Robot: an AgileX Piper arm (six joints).
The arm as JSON. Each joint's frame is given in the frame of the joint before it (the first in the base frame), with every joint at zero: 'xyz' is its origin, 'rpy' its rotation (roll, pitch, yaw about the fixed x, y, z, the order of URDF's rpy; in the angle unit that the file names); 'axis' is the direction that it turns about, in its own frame. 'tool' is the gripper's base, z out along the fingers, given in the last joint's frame.
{
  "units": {
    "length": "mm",
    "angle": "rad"
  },
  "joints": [
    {
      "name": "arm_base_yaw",
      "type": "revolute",
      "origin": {
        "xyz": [
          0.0,
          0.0,
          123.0
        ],
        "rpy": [
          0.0,
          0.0,
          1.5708
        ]
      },
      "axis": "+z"
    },
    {
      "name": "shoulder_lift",
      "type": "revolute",
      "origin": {
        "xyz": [
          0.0,
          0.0,
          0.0
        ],
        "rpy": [
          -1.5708,
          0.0,
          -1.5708
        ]
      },
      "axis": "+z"
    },
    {
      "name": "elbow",
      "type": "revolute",
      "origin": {
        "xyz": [
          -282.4,
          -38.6,
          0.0
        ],
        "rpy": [
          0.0,
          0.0,
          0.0
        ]
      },
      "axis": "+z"
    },
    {
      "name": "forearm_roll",
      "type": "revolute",
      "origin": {
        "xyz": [
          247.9,
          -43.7,
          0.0
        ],
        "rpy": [
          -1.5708,
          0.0,
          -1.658
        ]
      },
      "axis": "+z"
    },
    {
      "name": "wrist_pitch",
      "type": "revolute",
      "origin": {
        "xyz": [
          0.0,
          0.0,
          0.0
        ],
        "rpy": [
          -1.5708,
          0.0,
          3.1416
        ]
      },
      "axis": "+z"
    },
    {
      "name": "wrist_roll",
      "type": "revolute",
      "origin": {
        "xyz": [
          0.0,
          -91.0,
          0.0
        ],
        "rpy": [
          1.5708,
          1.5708,
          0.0
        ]
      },
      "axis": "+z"
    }
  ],
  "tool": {
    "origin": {
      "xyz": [
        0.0,
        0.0,
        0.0
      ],
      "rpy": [
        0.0,
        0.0,
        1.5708
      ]
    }
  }
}
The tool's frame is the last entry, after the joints.
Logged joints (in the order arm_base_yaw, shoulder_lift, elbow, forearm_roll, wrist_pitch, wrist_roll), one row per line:
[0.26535 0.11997 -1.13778 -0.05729 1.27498 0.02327]
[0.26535 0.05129 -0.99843 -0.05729 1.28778 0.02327]
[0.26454 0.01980 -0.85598 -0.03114 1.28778 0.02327]
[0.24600 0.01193 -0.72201 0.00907 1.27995 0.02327]
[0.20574 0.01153 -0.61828 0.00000 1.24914 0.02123]
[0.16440 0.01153 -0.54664 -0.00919 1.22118 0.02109]
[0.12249 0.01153 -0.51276 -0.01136 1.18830 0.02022]
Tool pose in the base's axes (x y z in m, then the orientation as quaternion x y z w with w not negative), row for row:
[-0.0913 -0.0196 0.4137 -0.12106 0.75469 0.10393 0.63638]
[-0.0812 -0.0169 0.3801 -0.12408 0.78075 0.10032 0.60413]
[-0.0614 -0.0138 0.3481 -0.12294 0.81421 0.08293 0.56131]
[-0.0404 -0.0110 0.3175 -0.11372 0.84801 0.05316 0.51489]
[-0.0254 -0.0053 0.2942 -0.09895 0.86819 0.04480 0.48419]
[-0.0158 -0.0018 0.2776 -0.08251 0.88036 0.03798 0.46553]
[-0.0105 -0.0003 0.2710 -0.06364 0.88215 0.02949 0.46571]
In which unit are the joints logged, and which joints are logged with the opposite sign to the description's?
The joints are logged in radians. Opposite sign: forearm_roll, wrist_roll.
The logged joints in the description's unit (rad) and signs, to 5 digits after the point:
[0.26535 0.11997 -1.13778 0.05729 1.27498 -0.02327]
[0.26535 0.05129 -0.99843 0.05729 1.28778 -0.02327]
[0.26454 0.01980 -0.85598 0.03114 1.28778 -0.02327]
[0.24600 0.01193 -0.72201 -0.00907 1.27995 -0.02327]
[0.20574 0.01153 -0.61828 0.00000 1.24914 -0.02123]
[0.16440 0.01153 -0.54664 0.00919 1.22118 -0.02109]
[0.12249 0.01153 -0.51276 0.01136 1.18830 -0.02022]

